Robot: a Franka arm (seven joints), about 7 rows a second.
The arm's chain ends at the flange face. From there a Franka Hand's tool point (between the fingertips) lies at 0.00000 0.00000 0.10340 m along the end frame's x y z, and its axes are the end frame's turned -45 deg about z.
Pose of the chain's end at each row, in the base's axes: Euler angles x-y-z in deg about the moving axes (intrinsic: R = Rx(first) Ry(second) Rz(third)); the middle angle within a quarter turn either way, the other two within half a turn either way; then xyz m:
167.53 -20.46 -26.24 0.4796 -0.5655 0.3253
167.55 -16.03 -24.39 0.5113 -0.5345 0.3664
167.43 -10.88 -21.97 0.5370 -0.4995 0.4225
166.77 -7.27 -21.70 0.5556 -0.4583 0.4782
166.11 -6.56 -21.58 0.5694 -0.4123 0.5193
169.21 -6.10 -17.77 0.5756 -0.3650 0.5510
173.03 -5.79 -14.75 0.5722 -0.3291 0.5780
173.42 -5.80 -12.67 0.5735 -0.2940 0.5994
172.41 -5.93 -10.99 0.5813 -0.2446 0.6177
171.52 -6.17 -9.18 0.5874 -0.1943 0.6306
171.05 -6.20 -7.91 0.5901 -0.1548 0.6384
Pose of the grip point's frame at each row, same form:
167.53 -20.46 -71.24 0.4435 -0.5864 0.2307
167.55 -16.03 -69.39 0.4827 -0.5559 0.2694
167.43 -10.88 -66.97 0.5175 -0.5216 0.3234
166.77 -7.27 -66.70 0.5425 -0.4818 0.3784
166.11 -6.56 -66.58 0.5576 -0.4370 0.4196
169.21 -6.10 -62.77 0.5646 -0.3842 0.4500
173.03 -5.79 -59.75 0.5618 -0.3416 0.4759
173.42 -5.80 -57.67 0.5631 -0.3058 0.4972
172.41 -5.93 -55.99 0.5706 -0.2582 0.5158
171.52 -6.17 -54.18 0.5763 -0.2095 0.5289
171.05 -6.20 -52.91 0.5789 -0.1708 0.5369

